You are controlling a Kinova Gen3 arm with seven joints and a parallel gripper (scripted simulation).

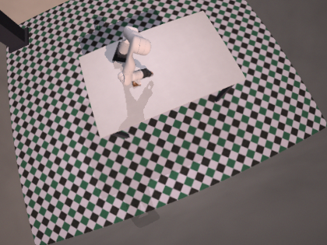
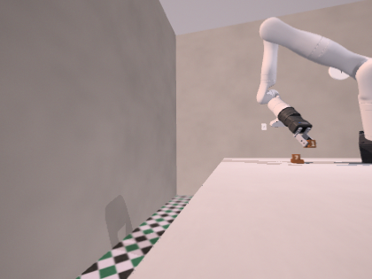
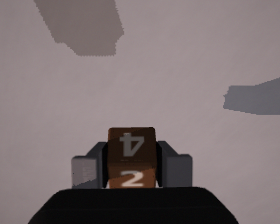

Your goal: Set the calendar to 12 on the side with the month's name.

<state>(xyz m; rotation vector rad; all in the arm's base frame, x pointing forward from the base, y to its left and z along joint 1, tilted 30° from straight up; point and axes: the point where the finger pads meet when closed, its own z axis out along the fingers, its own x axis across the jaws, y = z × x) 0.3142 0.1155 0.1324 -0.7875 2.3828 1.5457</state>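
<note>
Now: the brown wooden tray 150 mm to the right of my hand and 80 mm below it. Round my hand: brown cube (10 mm to the left, 10 mm below).
</note>
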